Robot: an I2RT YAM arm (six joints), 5 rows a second.
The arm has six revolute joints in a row. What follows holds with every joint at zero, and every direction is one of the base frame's. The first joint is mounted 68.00 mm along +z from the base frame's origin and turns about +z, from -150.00 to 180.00 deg. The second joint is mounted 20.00 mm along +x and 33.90 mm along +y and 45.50 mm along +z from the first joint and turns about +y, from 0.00 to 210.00 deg. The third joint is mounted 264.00 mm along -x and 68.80 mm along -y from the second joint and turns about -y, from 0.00 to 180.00 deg. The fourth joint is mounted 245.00 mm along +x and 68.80 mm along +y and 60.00 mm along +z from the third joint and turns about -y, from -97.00 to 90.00 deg. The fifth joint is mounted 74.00 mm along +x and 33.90 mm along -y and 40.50 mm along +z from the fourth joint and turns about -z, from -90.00 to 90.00 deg. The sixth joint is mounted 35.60 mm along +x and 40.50 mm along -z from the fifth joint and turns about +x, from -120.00 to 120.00 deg. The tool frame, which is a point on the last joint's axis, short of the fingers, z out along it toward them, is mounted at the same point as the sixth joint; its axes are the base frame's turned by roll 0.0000, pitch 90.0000 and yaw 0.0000 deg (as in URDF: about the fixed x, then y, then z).
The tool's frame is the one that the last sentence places.
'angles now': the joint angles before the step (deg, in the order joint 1, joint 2, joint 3, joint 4, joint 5, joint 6). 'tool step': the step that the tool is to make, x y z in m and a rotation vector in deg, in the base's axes. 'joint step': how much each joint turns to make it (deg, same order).
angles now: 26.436, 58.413, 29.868, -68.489, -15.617, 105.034
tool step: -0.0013, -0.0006, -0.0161, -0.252, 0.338, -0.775
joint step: 0.014, 1.205, -3.312, 4.324, -0.023, 0.823
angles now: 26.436, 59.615, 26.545, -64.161, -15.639, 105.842
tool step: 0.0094, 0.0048, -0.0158, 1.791, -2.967, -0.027
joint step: -0.026, 3.258, -2.245, 8.949, -0.282, -0.027
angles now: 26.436, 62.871, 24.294, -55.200, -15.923, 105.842
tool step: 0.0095, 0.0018, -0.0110, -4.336, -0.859, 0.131
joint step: -0.020, 5.293, 0.009, 4.165, 4.264, 0.177
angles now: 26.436, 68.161, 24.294, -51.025, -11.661, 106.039
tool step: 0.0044, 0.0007, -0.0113, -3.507, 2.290, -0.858
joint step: -0.043, 5.428, 0.019, 1.996, 2.014, 1.071
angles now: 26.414, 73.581, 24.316, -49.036, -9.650, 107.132
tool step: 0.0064, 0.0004, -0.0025, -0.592, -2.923, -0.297
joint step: -0.554, 0.773, 0.001, 3.131, 1.837, -0.029
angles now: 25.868, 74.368, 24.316, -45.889, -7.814, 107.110
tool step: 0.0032, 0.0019, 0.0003, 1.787, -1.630, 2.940
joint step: -0.030, -0.041, 0.128, 1.644, -0.633, -3.068
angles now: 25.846, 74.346, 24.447, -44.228, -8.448, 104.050
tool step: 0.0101, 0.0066, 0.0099, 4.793, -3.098, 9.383
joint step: -0.011, -0.308, 2.536, 0.412, -2.556, -9.649
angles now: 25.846, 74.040, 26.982, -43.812, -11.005, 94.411
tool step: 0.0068, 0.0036, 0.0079, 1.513, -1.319, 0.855
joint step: -0.071, -0.109, 2.024, -0.474, -0.787, -0.945
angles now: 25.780, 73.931, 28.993, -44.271, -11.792, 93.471
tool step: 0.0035, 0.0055, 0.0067, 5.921, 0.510, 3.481
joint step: 0.014, -0.048, 1.485, -0.283, -5.639, -3.438
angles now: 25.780, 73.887, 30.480, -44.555, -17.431, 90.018
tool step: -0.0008, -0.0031, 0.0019, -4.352, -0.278, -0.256
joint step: -0.007, -0.146, 0.589, -2.333, 4.044, 0.167
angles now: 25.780, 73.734, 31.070, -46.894, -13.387, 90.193
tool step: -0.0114, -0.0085, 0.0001, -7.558, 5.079, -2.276
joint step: 0.008, 0.033, -0.019, -7.313, 4.457, 2.586
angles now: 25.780, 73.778, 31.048, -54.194, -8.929, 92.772
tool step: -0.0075, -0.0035, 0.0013, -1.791, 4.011, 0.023
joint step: 0.012, 0.003, -0.008, -4.384, -0.129, -0.032
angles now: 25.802, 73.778, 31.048, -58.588, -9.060, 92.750
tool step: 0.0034, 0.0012, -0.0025, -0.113, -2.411, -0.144
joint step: 0.104, 0.117, -0.354, 2.659, 1.091, 0.454
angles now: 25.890, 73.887, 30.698, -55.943, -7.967, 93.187
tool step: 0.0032, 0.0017, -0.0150, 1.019, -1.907, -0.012
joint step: 0.029, 2.276, -2.302, 6.742, -0.088, 0.029
